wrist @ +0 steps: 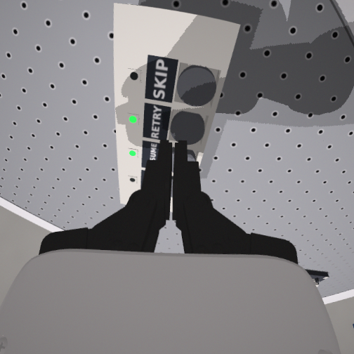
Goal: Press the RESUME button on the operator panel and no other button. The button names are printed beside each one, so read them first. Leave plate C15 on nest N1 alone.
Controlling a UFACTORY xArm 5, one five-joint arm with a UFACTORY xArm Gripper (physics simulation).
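Note:
The operator panel is a pale plate with a column of round dark buttons and printed names. The SKIP button and the RETRY button show beside their labels. Below them, the RESUME label is partly covered, with "SUME" readable. A sliver of the button beside it shows behind the fingers. My gripper is shut and empty, its tips over the panel just below the RETRY button in the view. Whether the tips touch anything cannot be told. Plate C15 and nest N1 do not show.
Beside RETRY and RESUME, an upper lamp and a lower lamp are lit green; the lamp by SKIP is dark. The panel stands on a perforated grey table top. A small dark object shows at lower right.

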